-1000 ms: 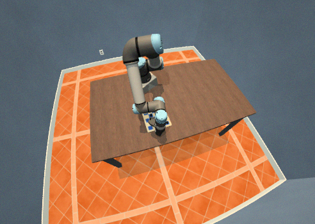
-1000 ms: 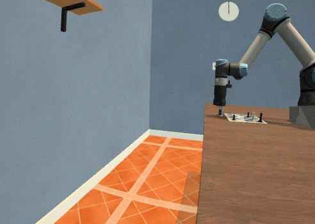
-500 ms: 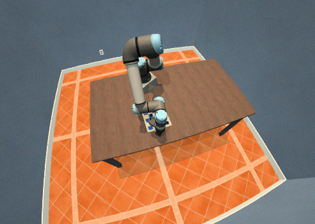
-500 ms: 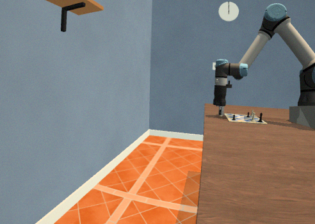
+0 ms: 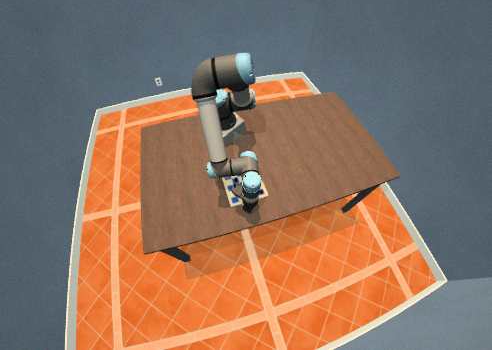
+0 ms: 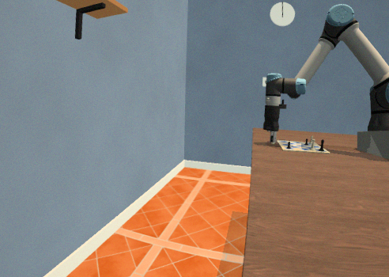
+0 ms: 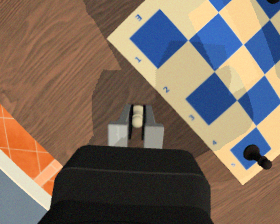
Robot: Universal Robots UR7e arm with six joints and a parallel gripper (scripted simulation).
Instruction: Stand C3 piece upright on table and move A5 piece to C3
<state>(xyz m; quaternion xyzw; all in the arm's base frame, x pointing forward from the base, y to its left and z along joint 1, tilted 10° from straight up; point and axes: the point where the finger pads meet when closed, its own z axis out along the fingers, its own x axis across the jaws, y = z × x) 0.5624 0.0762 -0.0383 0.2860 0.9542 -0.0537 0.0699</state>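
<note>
My hand is 10 mm above the small white piece. From my hand the other things lie so: tall black piece: 240 mm behind, 60 mm to the left, 10 mm above; then cream chessboard: 140 mm behind, 10 mm to the left, 20 mm below.
</note>
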